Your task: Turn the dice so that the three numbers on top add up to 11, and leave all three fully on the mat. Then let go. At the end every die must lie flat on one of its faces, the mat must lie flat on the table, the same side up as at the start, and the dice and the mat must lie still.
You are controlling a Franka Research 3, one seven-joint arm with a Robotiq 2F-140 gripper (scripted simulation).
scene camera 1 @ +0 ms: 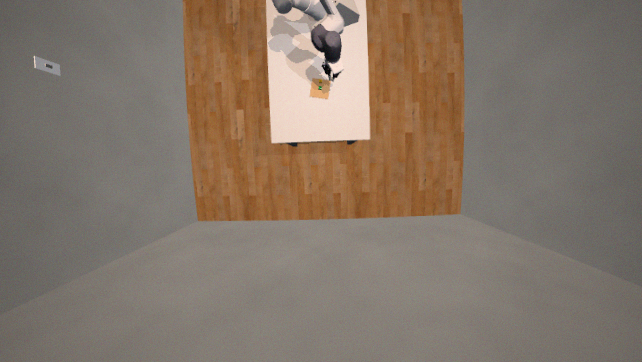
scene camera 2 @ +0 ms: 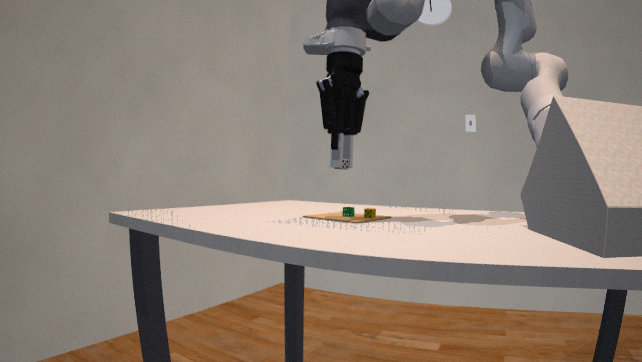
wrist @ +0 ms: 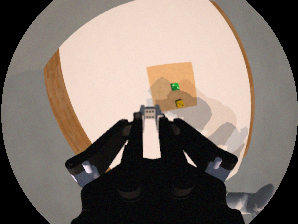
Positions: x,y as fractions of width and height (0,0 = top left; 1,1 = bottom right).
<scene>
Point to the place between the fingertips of my gripper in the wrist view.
At 0.50,0.50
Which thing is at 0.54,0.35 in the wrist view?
A tan mat.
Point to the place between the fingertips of my gripper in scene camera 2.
0.53,0.46
</scene>
